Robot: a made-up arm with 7 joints.
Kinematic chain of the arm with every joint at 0, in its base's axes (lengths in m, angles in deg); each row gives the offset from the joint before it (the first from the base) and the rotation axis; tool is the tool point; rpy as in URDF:
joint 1: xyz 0 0 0.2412 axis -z
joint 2: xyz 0 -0.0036 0.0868 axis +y
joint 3: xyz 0 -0.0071 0.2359 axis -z
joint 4: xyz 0 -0.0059 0.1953 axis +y
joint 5: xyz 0 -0.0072 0.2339 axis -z
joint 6: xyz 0 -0.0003 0.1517 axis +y
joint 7: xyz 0 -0.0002 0.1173 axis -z
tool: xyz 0 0 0 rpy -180 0 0
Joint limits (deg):
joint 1: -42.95..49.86
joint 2: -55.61..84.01
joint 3: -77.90..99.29
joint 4: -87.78..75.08
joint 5: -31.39..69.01
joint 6: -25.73..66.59
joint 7: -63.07..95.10
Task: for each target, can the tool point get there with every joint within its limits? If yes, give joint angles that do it. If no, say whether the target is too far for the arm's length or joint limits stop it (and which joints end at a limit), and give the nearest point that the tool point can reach.
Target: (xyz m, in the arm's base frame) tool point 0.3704 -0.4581 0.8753
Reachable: yes | joints 8.53 56.22 -59.28 -65.36 1.59 14.02 -39.29
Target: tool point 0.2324 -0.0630 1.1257
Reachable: yes | joints 36.59 42.32 14.55 -56.88 -17.81 26.11 -3.74
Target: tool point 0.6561 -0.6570 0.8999
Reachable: no: too far | nearest point 0.5622 -0.5630 0.8181 | short by 0.156 m
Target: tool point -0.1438 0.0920 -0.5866
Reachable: no: joint limits stop it (at a limit: joint 1, joint 2, joint 4) | nearest point 0.3029 0.3840 -0.0628 | short by 0.748 m
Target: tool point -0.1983 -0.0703 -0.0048
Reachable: no: joint limits stop it (at a limit: joint 2, joint 4, joint 6) | nearest point -0.5730 -0.2031 0.1469 | short by 0.425 m
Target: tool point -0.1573 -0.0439 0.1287
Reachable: no: joint limits stop it (at a limit: joint 2, joint 4, joint 6) | nearest point -0.5854 -0.1634 0.1475 | short by 0.445 m
